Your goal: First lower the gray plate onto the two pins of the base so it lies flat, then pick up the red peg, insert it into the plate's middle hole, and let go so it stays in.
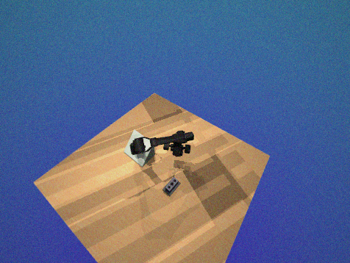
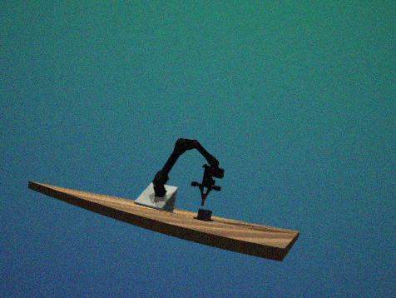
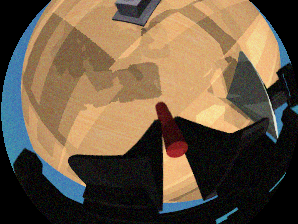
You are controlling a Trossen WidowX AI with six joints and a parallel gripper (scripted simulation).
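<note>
The gray plate lies 190 mm to the right of my gripper tip, 90 mm ahead of it and 70 mm below it. Round my gripper tip: dark base 190 mm to the right, 110 mm below, 90 mm ahead; red peg right at my gripper tip.
</note>
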